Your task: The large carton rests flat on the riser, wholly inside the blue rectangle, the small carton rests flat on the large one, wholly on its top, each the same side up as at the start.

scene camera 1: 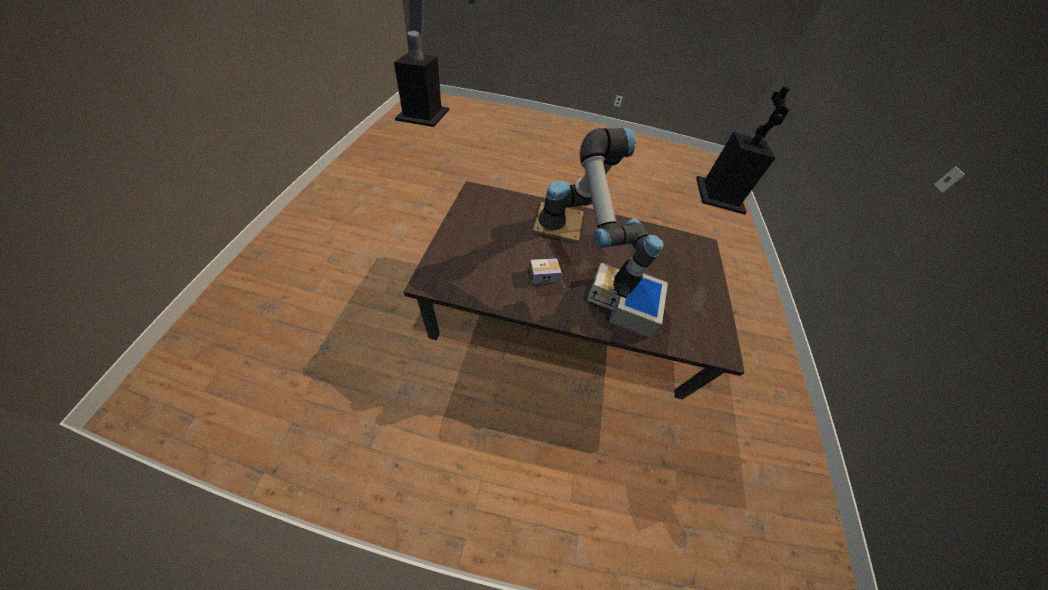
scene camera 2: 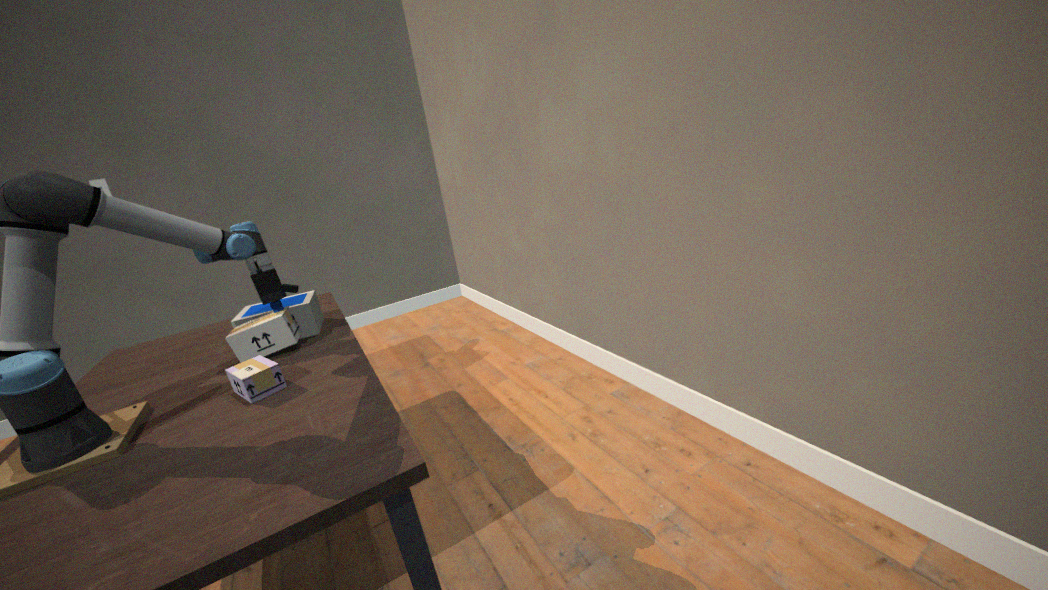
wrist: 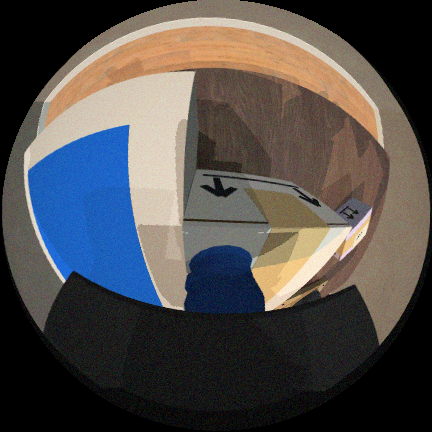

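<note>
The large carton [scene camera 1: 605, 281] [scene camera 2: 249, 343] [wrist: 240, 197], white with tan tape and arrows, hangs tilted close beside the riser, low over the table; whether it touches the riser is unclear. My suction gripper [scene camera 1: 622, 290] [scene camera 2: 277, 305] [wrist: 223, 280] is on its top, near the riser side, and holds it. The riser [scene camera 1: 636, 321] [scene camera 2: 311, 319] [wrist: 155, 92] is a pale block with a blue rectangle [scene camera 1: 646, 298] [scene camera 2: 296, 301] [wrist: 75, 200] on its top. The small carton [scene camera 1: 545, 272] [scene camera 2: 256, 379] [wrist: 353, 227], lilac and white with tape, rests flat on the table, apart from both. The large carton's underside is hidden.
The dark wooden table [scene camera 1: 484, 219] [scene camera 2: 212, 461] carries everything. The arm's base plate [scene camera 1: 570, 231] [scene camera 2: 132, 428] is behind the small carton in scene camera 1. The table's front edge is near the riser. Two black pedestals [scene camera 1: 419, 87] [scene camera 1: 735, 172] stand on the floor beyond the table.
</note>
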